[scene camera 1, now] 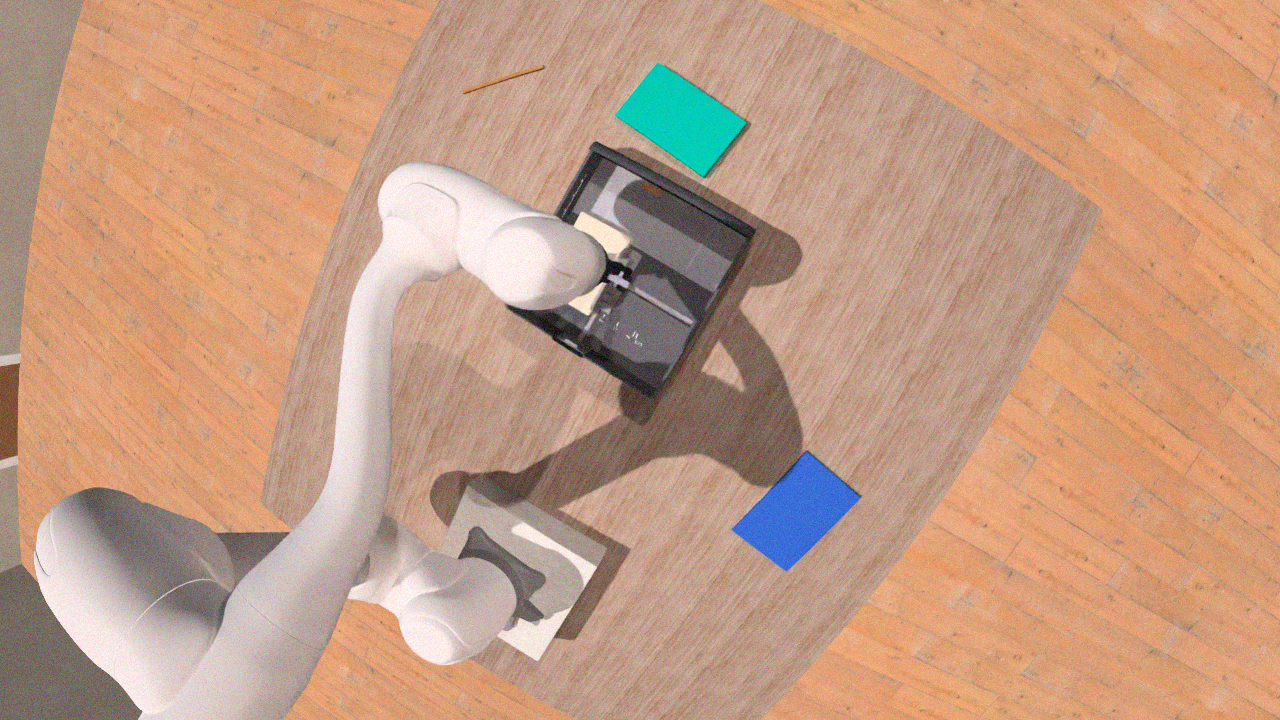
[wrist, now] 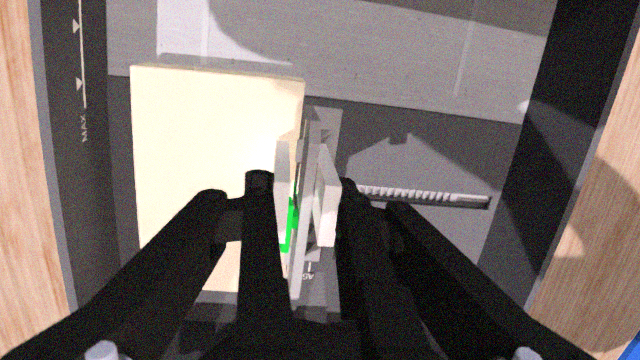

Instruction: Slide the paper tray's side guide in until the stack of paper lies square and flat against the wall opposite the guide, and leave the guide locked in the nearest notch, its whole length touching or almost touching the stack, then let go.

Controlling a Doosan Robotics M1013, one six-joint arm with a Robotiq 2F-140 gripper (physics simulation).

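Where they show: gripper, fingertip midpoint: (scene camera 1: 616, 264) (wrist: 299, 164); arm's base, origin of the base link: (scene camera 1: 492, 579).
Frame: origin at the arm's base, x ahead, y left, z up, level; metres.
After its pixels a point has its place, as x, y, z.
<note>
The dark paper tray (scene camera 1: 673, 188) {0.830, 0.094, 0.009} (wrist: 80, 185) {0.644, 0.241, -0.023} stands mid-table. The cream stack of paper (scene camera 1: 605, 231) {0.706, 0.163, -0.042} (wrist: 210, 130) {0.682, 0.170, -0.042} lies in it, roughly parallel to the wall marked MAX, with a narrow strip of tray floor between them in the wrist view. The upright grey side guide (wrist: 303, 220) {0.647, 0.110, -0.006} stands at the stack's other side, very close to its edge; whether they touch is hidden by the fingers. My gripper (scene camera 1: 617, 274) {0.669, 0.114, -0.038} (wrist: 299, 164) {0.669, 0.114, -0.038} is shut on the guide, a pad on each side, with a green part beside the left pad. The guide's latch is not clear.
A toothed rail (wrist: 425, 194) {0.645, 0.007, -0.076} runs from the guide towards the opposite wall. A green pad (scene camera 1: 682, 119) {0.950, 0.162, -0.066} lies behind the tray, with a thin brown stick (scene camera 1: 503, 78) {0.861, 0.519, -0.077} nearby. A blue pad (scene camera 1: 796, 510) {0.468, -0.407, -0.077} lies front right. A white box (scene camera 1: 538, 637) {-0.059, -0.147, 0.009} stands in front, partly under the arm.
</note>
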